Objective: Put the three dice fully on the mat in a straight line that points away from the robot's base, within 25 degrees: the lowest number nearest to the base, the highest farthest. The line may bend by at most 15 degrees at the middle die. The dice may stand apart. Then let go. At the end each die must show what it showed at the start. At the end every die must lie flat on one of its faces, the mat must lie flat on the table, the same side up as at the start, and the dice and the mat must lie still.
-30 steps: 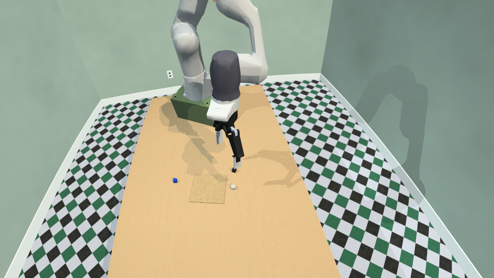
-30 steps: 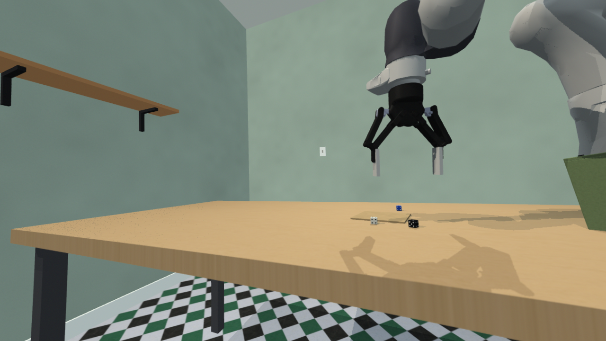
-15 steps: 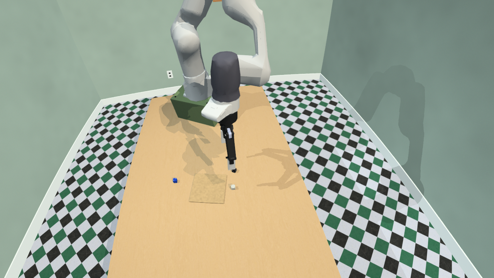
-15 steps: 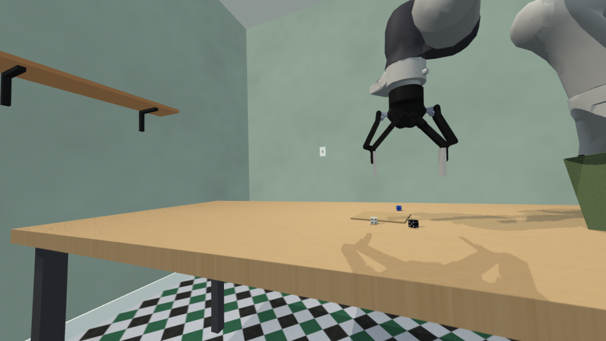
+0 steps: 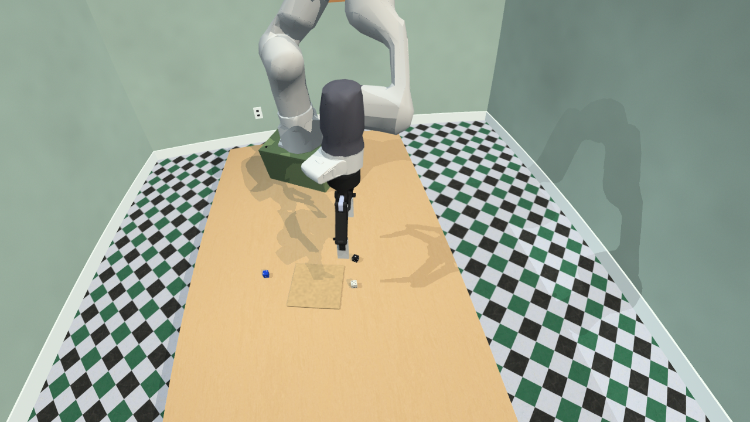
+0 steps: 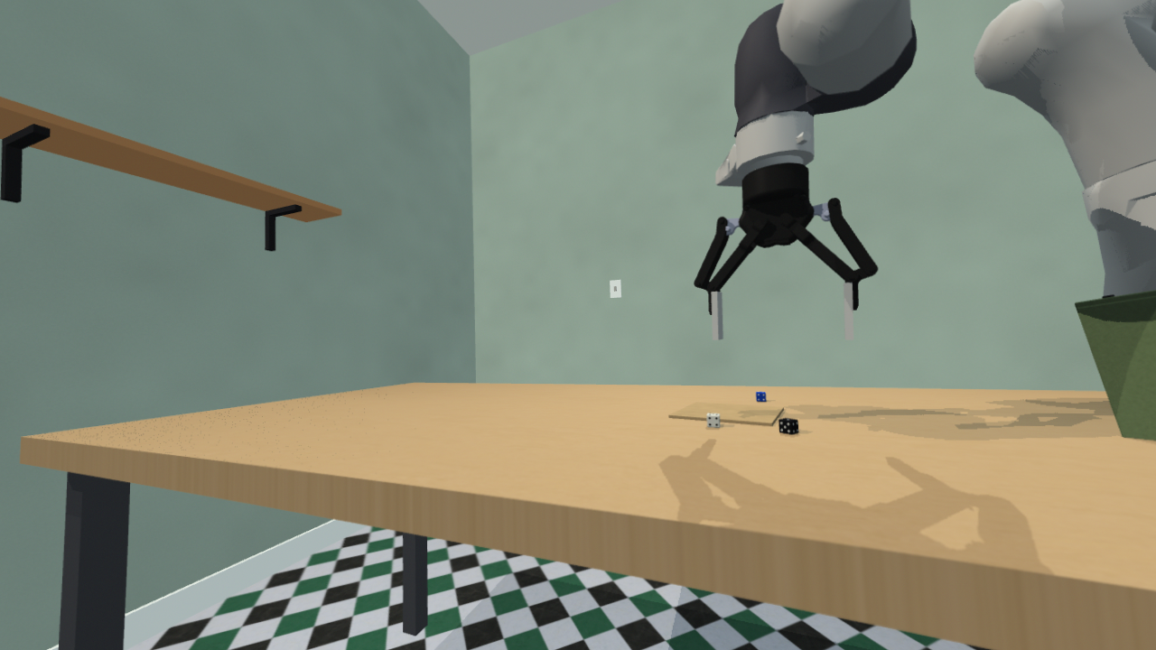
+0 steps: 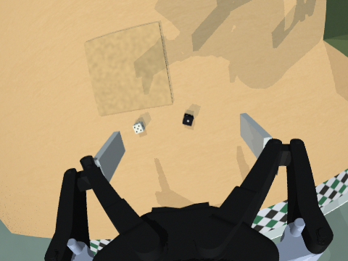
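My gripper is now 20 mm to the right of the black die and 110 mm above it. Also, from my hand: blue die (20 mm ahead, 240 mm to the right, 110 mm below); tan mat (70 mm ahead, 100 mm to the right, 120 mm below); white die (80 mm ahead, 10 mm to the left, 110 mm below).
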